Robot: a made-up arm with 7 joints. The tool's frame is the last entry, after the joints.
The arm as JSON. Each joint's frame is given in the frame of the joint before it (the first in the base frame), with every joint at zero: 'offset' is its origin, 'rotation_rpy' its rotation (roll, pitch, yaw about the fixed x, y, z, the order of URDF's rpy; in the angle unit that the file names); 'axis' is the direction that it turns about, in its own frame. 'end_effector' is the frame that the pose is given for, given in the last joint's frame.
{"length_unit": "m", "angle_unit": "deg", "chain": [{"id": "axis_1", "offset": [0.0, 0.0, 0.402], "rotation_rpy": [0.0, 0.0, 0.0], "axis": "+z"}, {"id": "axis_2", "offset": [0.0, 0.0, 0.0], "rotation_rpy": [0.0, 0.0, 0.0], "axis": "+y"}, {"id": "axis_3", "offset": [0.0, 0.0, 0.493], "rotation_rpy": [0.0, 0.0, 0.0], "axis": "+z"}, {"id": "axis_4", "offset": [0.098, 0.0, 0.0], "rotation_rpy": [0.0, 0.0, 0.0], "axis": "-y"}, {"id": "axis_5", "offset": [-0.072, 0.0, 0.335], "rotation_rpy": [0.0, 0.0, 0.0], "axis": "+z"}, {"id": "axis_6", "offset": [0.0, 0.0, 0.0], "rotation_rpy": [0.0, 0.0, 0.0], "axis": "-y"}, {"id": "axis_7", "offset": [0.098, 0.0, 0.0], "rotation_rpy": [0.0, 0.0, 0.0], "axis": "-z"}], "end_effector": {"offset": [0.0, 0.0, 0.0], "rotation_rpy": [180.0, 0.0, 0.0]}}
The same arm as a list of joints. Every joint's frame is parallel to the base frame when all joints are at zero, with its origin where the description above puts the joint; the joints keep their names.
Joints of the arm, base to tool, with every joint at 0 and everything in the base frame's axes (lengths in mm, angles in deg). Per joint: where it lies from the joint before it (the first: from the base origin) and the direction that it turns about. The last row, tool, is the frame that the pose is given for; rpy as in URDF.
axis_1: offset 0.0 0.0 402.0 axis +z
axis_2: offset 0.0 0.0 0.0 axis +y
axis_3: offset 0.0 0.0 493.0 axis +z
axis_4: offset 98.0 0.0 0.0 axis -y
axis_5: offset -72.0 0.0 335.0 axis +z
axis_6: offset 0.0 0.0 0.0 axis -y
axis_7: offset 98.0 0.0 0.0 axis -z
tool: offset 0.0 0.0 0.0 rpy 180.00 0.00 0.00

